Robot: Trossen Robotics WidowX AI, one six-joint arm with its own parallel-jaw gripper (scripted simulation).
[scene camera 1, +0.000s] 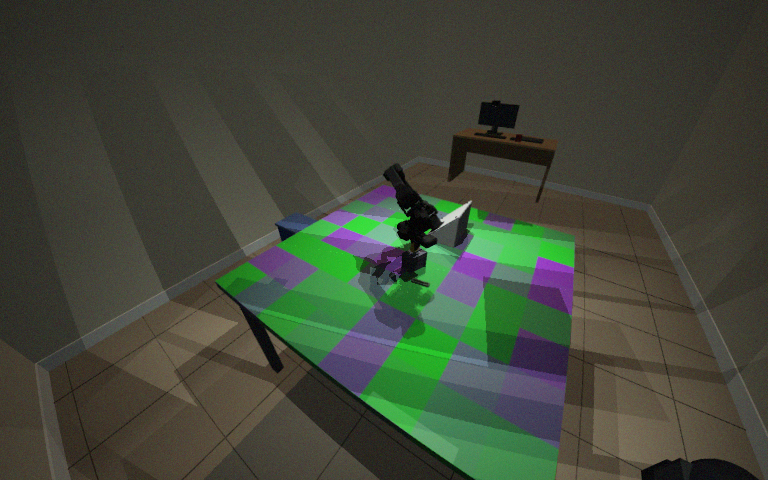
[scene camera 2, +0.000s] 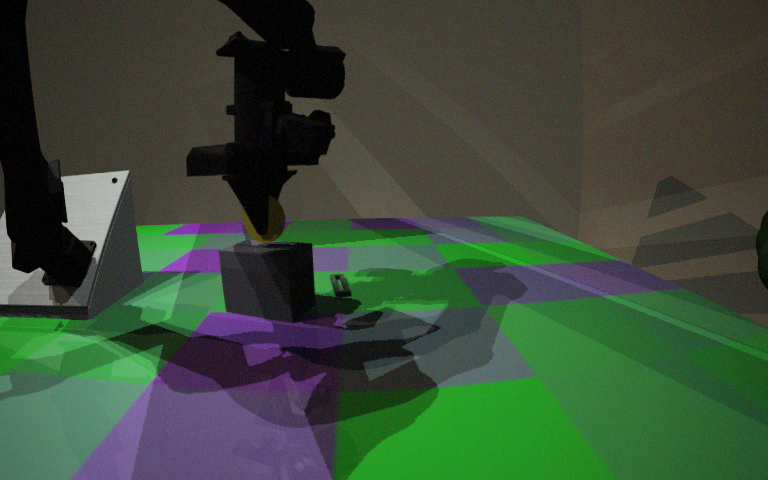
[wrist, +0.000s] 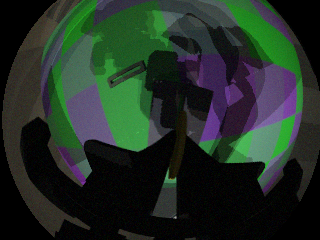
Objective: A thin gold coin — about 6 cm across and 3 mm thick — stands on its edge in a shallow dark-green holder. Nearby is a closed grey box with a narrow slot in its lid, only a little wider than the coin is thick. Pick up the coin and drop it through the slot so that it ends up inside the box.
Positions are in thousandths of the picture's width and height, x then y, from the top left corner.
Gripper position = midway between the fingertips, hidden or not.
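Note:
My gripper (scene camera 2: 343, 489), which I can also see in the wrist view as the gripper (wrist: 552, 565), is holding a gold coin. That coin (scene camera 2: 360, 453) is visible to me, and the wrist view has the coin (wrist: 567, 515) too.

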